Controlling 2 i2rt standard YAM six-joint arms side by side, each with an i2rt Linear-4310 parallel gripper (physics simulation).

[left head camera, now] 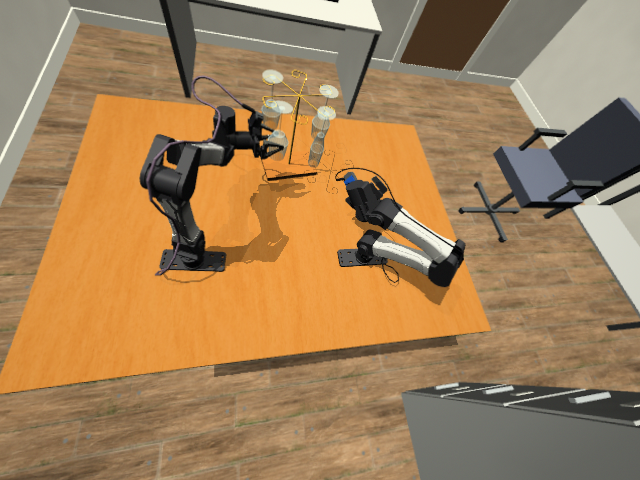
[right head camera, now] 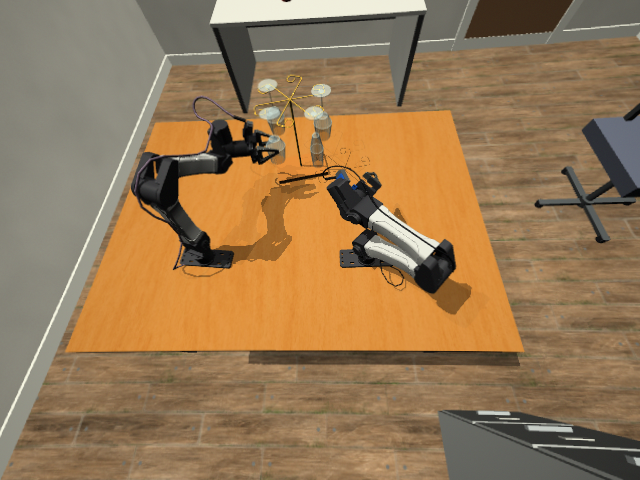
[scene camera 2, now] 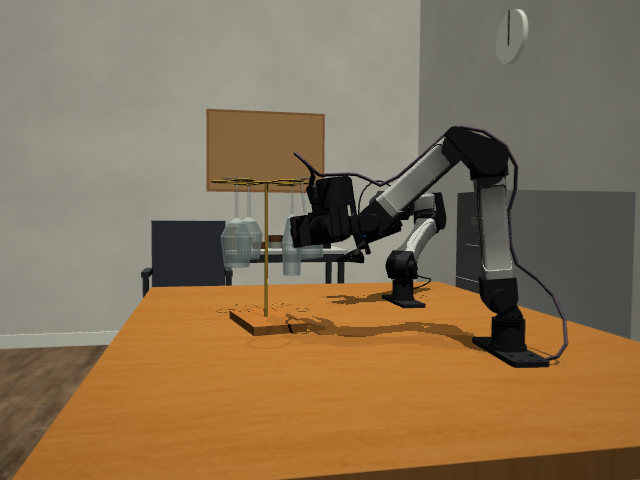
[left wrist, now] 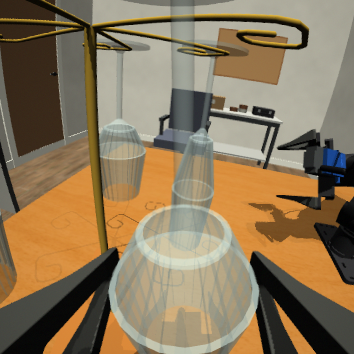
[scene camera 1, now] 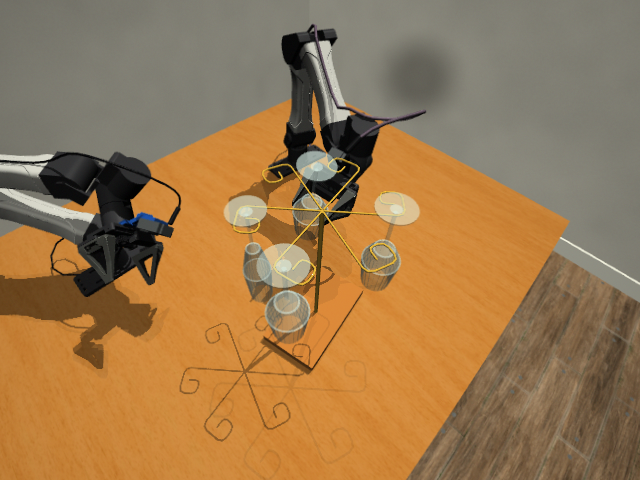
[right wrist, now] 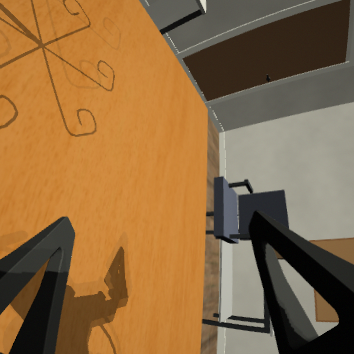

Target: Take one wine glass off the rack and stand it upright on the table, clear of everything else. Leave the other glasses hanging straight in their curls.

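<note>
The gold rack (left head camera: 293, 134) (scene camera 1: 318, 258) (scene camera 2: 266, 248) (left wrist: 95, 150) stands upright. My left gripper (right head camera: 277, 146) (left wrist: 183, 258) is shut on the bowl of a wine glass (left head camera: 277, 145) (scene camera 1: 310, 214) (left wrist: 184, 295), which hangs foot up, roughly upright, on the robot's side of the rack. Its foot is level with the curls; its stem passes close beside a gold arm in the left wrist view. Three other glasses hang straight: a slim one (scene camera 1: 256, 273) (left wrist: 192, 200), a wide one (scene camera 1: 287, 317) (left wrist: 121, 170) and another wide one (scene camera 1: 379, 268). My right gripper (scene camera 1: 130, 281) (left wrist: 276, 171) (right wrist: 162, 222) is open and empty.
The wooden table (left head camera: 155, 310) (scene camera 2: 336, 403) carries both arm bases. The rack's wooden base (scene camera 2: 268, 328) lies below the glasses. The right arm is folded on the right side in both head views. Rack shadows fall on the table beside the base.
</note>
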